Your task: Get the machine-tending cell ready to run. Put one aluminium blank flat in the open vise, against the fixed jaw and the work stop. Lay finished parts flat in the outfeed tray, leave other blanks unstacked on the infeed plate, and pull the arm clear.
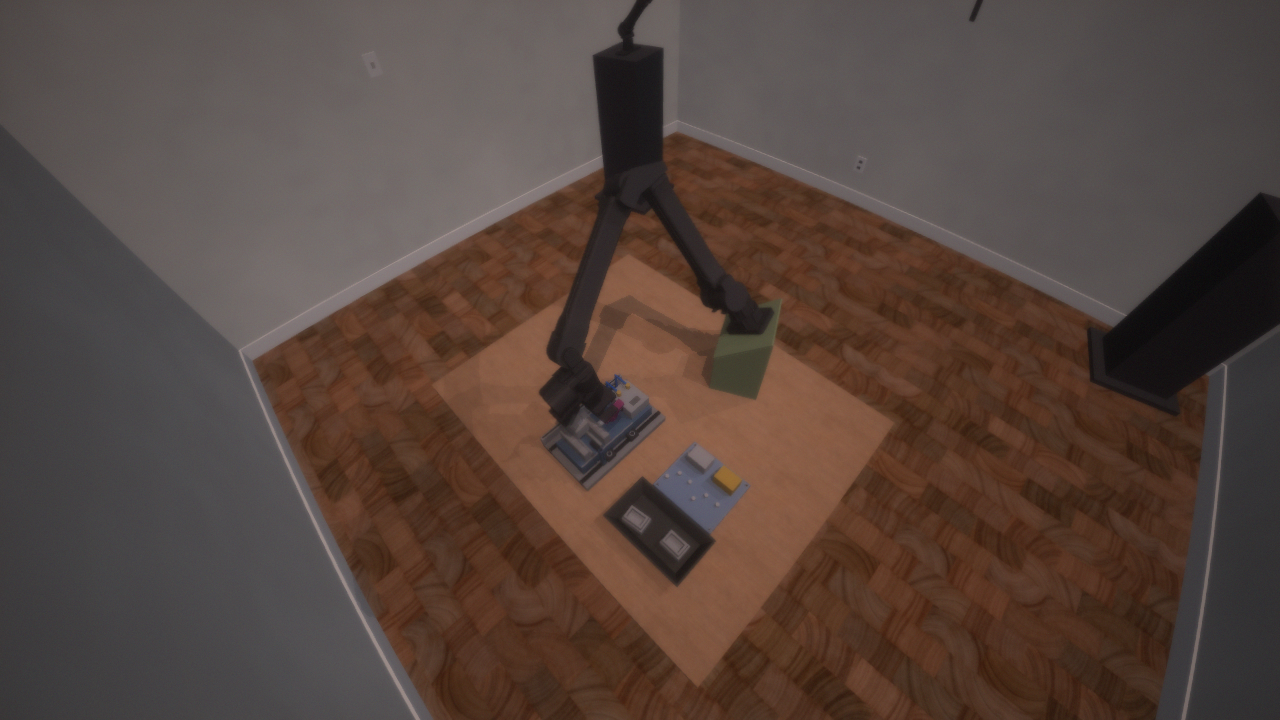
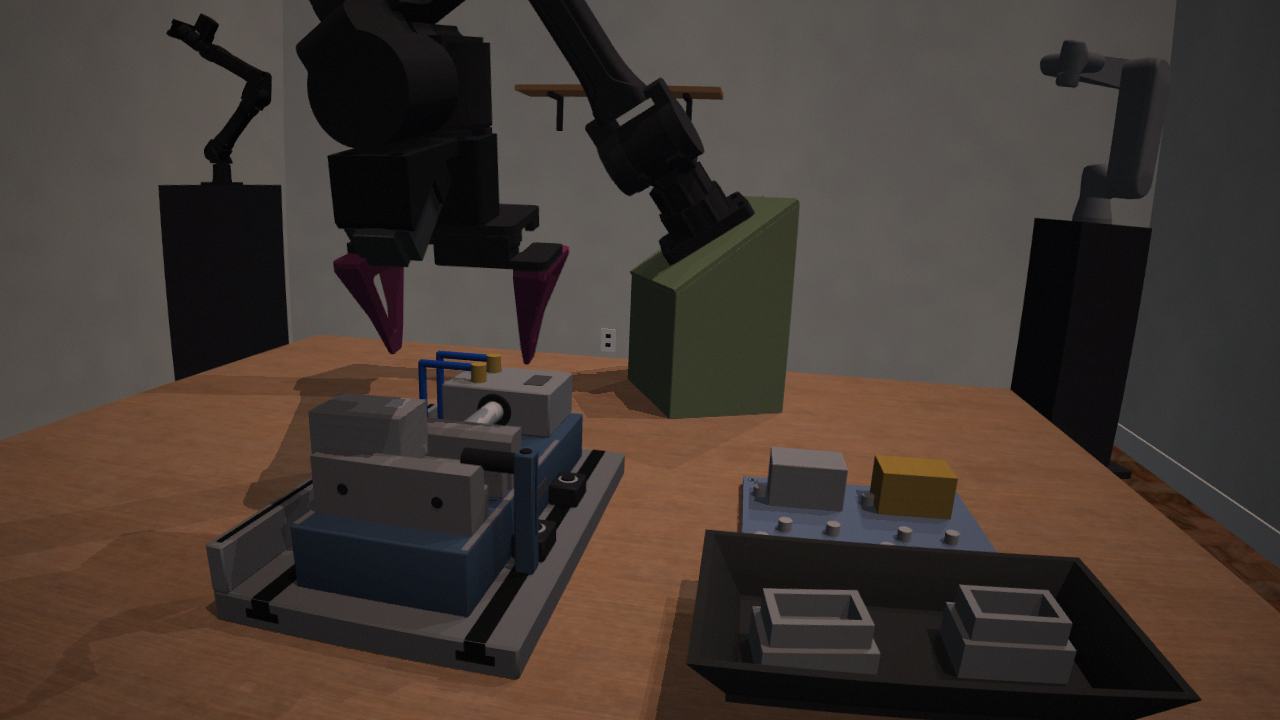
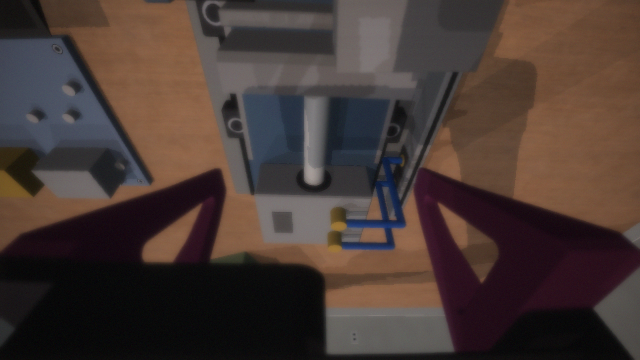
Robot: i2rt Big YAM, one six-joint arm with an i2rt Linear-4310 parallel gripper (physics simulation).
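Pixels of known places: gripper, between the fingertips: (image 1: 601,408) (image 2: 460,356) (image 3: 319,179); arm's base, origin of its link: (image 1: 751,323) (image 2: 708,232).
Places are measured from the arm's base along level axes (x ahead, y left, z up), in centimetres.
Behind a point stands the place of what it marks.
Note:
My gripper (image 2: 460,356) @[x 41.0, y -22.7, z -7.0 cm] (image 3: 319,179) @[x 41.0, y -22.7, z -7.0 cm] is open and empty, above the screw end of the blue vise (image 2: 384,564) @[x 53.9, y -24.8, z -16.0 cm] (image 3: 275,120) @[x 40.0, y -19.3, z -14.5 cm]. A grey blank (image 2: 366,425) @[x 49.1, y -26.9, z -9.5 cm] (image 3: 425,35) @[x 46.2, y -27.8, z -8.9 cm] sits at the jaws, behind the fixed jaw (image 2: 393,492) @[x 51.9, y -24.7, z -12.5 cm], its top higher than the jaws. A gap separates it from the work stop's black rod (image 2: 487,460) @[x 49.5, y -19.6, z -11.3 cm]. How deep it sits is hidden. Another grey blank (image 1: 699,459) @[x 36.3, y 4.2, z -16.2 cm] (image 2: 807,479) @[x 37.4, y 3.6, z -17.2 cm] (image 3: 75,172) @[x 36.9, y 2.3, z -16.2 cm] and a yellow block (image 1: 726,480) @[x 37.9, y 12.8, z -16.1 cm] (image 2: 913,488) @[x 39.0, y 12.0, z -17.3 cm] stand apart on the blue infeed plate (image 3: 30,70) @[x 45.6, y 1.4, z -19.7 cm]. Two pocketed parts (image 1: 636,518) @[x 57.7, y -1.7, z -17.3 cm] (image 2: 819,635) @[x 59.4, y -2.0, z -16.5 cm] lie side by side in the black outfeed tray (image 2: 895,550) @[x 50.8, y 5.5, z -16.4 cm].
Blue hoses (image 2: 429,363) @[x 32.4, y -27.0, z -9.8 cm] (image 3: 375,224) @[x 32.6, y -25.6, z -9.6 cm] with brass fittings rise beside the vise's screw housing (image 2: 546,402) @[x 36.2, y -17.1, z -11.7 cm] (image 3: 305,225) @[x 31.6, y -19.9, z -10.9 cm], just below my fingertips. A green slanted pedestal (image 1: 744,362) @[x 10.0, y 3.2, z -4.7 cm] (image 2: 725,349) @[x 10.5, y 1.2, z -12.6 cm] carries the arm's base behind the vise and plate. The work stop's blue post (image 2: 526,519) @[x 50.0, y -17.3, z -14.8 cm] stands beside the vise.

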